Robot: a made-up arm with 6 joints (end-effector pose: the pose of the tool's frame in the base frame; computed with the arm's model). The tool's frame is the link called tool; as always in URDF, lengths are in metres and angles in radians.
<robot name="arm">
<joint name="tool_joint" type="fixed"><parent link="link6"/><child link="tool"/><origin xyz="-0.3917 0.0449 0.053"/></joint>
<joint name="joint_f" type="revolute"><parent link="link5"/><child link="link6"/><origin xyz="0.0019 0.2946 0.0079"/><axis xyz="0 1 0"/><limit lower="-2.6" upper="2.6"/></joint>
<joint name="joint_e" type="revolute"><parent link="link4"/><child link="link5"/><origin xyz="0.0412 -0.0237 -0.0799"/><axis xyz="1 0 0"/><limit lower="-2.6" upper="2.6"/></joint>
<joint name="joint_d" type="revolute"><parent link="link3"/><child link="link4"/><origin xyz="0.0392 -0.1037 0.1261"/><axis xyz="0 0 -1"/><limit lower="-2.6" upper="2.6"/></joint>
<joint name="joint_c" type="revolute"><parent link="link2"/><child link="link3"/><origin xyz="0.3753 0.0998 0.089"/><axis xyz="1 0 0"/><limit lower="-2.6" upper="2.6"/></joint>
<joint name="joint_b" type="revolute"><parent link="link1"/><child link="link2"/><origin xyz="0.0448 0.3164 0.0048"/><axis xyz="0 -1 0"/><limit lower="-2.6" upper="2.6"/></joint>
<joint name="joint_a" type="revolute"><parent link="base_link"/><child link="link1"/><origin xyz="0 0 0.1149"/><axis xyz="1 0 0"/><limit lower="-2.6" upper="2.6"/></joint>
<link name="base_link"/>
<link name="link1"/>
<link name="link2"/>
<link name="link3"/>
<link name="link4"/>
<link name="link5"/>
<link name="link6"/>
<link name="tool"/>
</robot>
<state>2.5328 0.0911 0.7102 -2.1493 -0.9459 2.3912</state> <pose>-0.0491 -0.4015 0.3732 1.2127 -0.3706 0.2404</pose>
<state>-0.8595 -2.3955 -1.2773 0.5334 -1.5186 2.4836</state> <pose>-0.4894 -0.4334 -0.4026 1.8610 -0.4527 0.4685</pose>
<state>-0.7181 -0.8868 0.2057 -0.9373 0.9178 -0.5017</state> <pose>0.2536 0.2582 0.1411 0.7597 0.6065 0.0577</pose>
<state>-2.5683 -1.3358 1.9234 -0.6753 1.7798 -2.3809</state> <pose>0.3169 -0.1843 0.5444 2.3887 0.2050 -2.6859</pose>
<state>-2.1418 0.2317 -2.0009 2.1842 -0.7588 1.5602</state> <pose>0.6853 0.1563 -0.8222 -3.0691 -0.9067 2.6456</pose>
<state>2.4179 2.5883 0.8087 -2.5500 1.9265 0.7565</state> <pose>-0.8547 -0.3322 0.2404 0.1584 -0.2545 0.6318</pose>
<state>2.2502 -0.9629 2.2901 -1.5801 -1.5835 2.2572</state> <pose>0.5107 -0.4104 0.4138 2.2548 -1.0947 1.4551</pose>
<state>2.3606 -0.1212 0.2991 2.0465 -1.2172 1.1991</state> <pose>0.8717 0.0132 0.4089 2.2099 -0.2416 -3.1407</pose>
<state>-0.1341 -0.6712 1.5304 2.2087 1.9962 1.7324</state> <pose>0.0788 0.2478 0.2818 2.1771 0.8476 -0.9247</pose>
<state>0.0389 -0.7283 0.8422 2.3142 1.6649 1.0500</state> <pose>0.5174 0.3204 0.4053 0.9008 0.7957 -1.8800</pose>
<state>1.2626 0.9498 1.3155 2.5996 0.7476 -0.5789</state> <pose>0.6185 -0.5545 0.5068 -1.8012 0.6723 2.3017</pose>
